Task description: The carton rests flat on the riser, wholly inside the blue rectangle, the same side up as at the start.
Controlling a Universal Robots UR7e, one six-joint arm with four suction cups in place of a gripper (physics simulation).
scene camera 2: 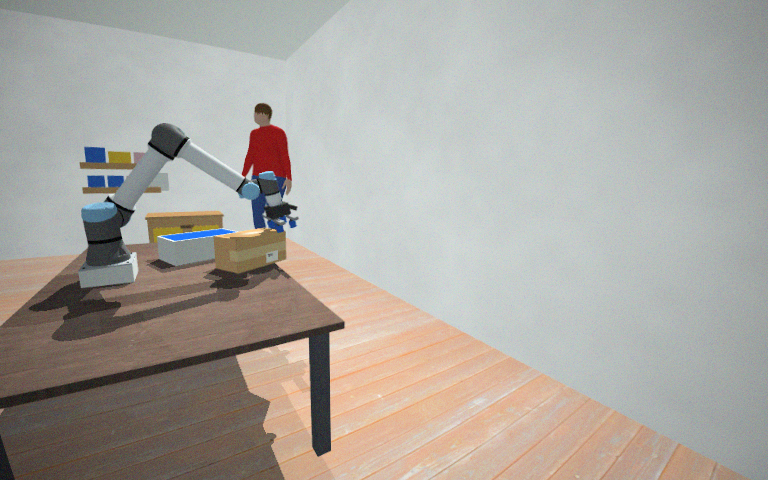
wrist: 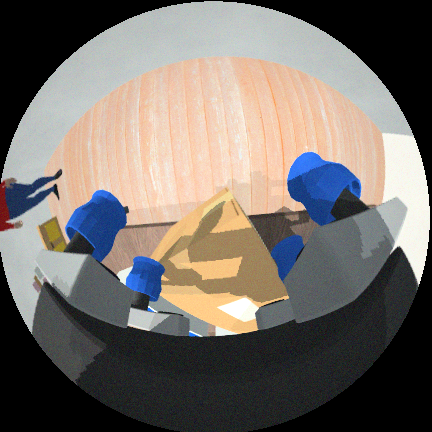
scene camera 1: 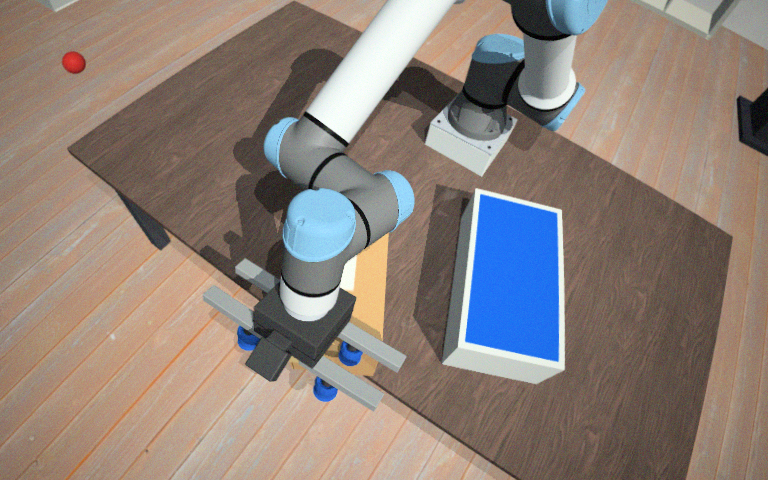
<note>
The suction head (scene camera 1: 322, 394) carries nothing. The cup is 20 cm from the middle of a tan carton (scene camera 1: 364, 276). A white riser with blue rectangle (scene camera 1: 506, 317) rests on the table.
The tan carton is seen too in scene camera 2 (scene camera 2: 238, 252) and in the wrist view (wrist: 217, 268). The white riser with blue rectangle is seen too in scene camera 2 (scene camera 2: 177, 249) and in the wrist view (wrist: 197, 327). The suction head also shows in the wrist view (wrist: 316, 183).
</note>
